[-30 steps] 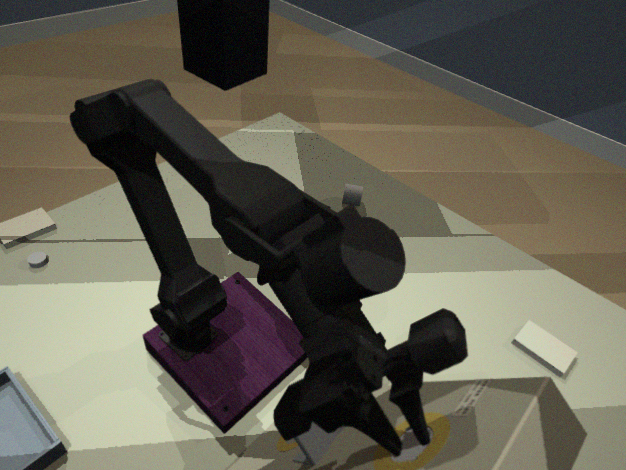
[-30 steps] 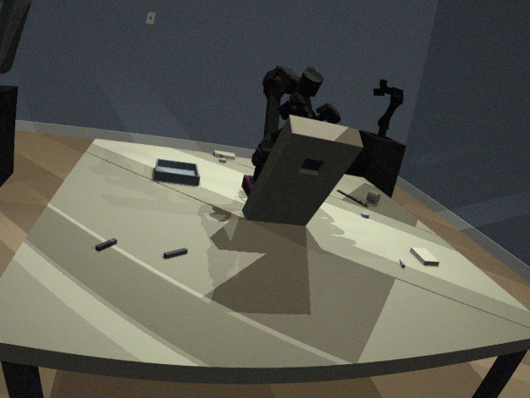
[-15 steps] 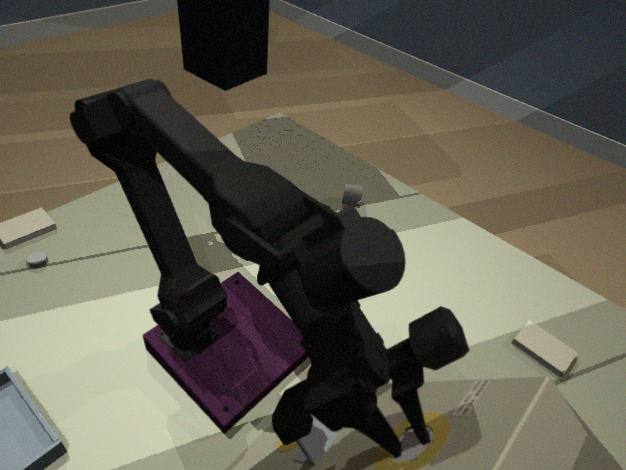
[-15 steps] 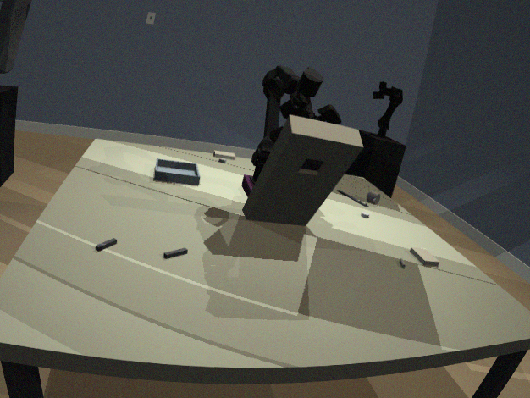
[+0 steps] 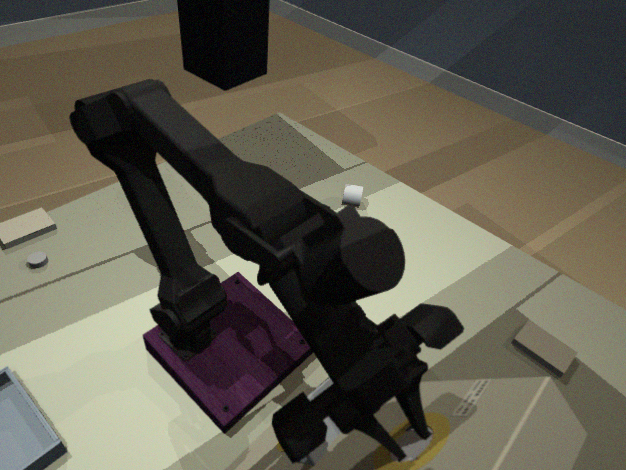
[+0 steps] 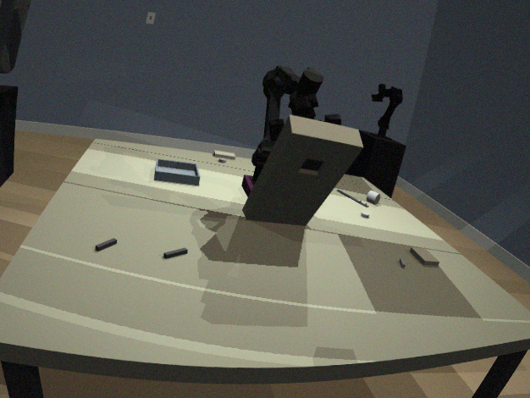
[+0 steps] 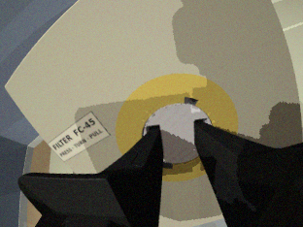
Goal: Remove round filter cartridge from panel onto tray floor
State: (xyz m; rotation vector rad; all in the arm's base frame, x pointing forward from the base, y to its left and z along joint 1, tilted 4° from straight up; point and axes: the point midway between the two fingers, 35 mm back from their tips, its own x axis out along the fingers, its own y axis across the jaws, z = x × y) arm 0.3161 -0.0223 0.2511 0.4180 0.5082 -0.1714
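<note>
The round grey filter cartridge is 10 mm ahead of my gripper tip and 10 mm below it. From my gripper tip the other things lie so: grey tray 440 mm behind, 250 mm to the right, 230 mm below; grey wedge-like flap 90 mm behind, 10 mm to the left, 100 mm below; sloping service panel 40 mm behind, 80 mm below.
</note>
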